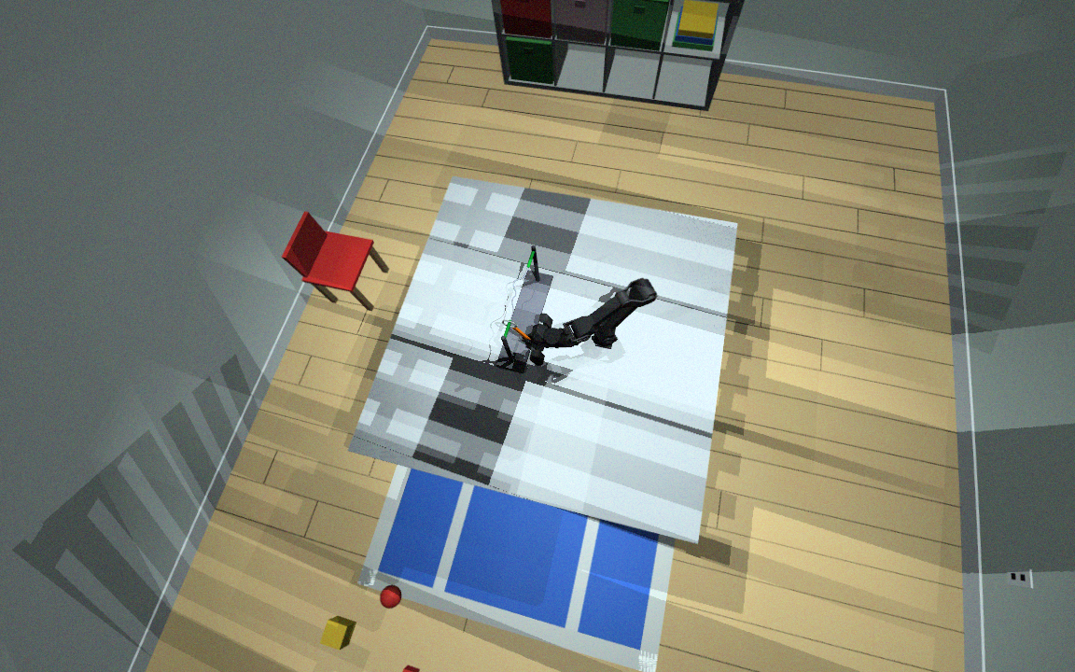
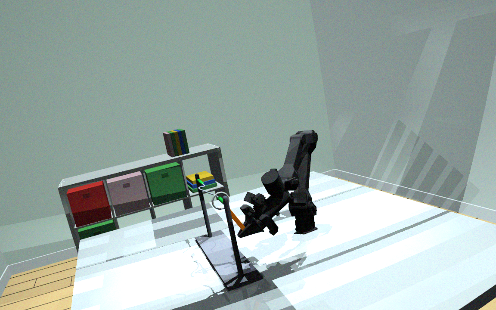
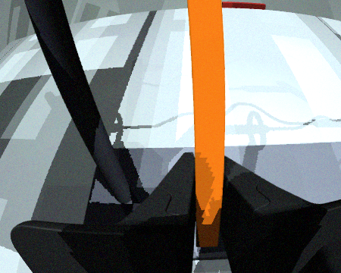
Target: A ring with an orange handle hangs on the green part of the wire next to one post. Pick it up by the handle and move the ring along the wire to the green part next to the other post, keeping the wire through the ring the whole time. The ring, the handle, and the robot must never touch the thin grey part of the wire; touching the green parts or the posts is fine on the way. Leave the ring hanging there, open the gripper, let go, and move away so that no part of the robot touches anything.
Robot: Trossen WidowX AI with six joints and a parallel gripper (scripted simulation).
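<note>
Now: gripper tip 120 mm to the left of the rig, 30 mm short of it and 20 mm below it.
</note>
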